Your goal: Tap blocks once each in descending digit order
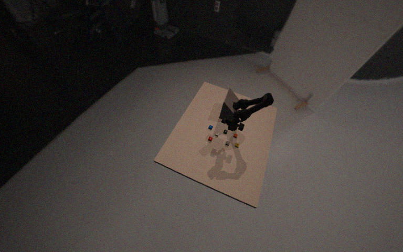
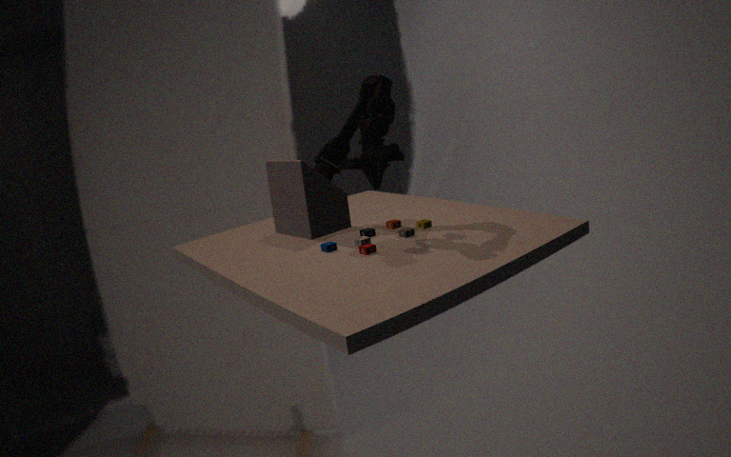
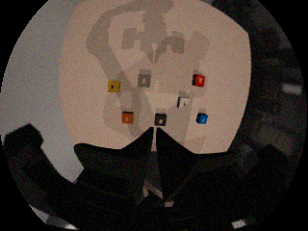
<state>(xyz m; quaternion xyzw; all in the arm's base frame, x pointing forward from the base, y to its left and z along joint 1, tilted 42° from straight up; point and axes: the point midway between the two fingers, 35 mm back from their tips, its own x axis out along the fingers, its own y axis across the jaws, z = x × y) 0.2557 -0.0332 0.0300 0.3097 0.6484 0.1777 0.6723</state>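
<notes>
Right now the blue block is 17 cm to the right of my gripper tip, 13 cm below it and 5 cm behind it. From my gripper tip the other things lie so: black block 13 cm below, 4 cm behind, 2 cm to the right; then grey block 13 cm below, 8 cm ahead, 2 cm to the left; then orange block 13 cm below, 8 cm to the left, 2 cm behind.
</notes>
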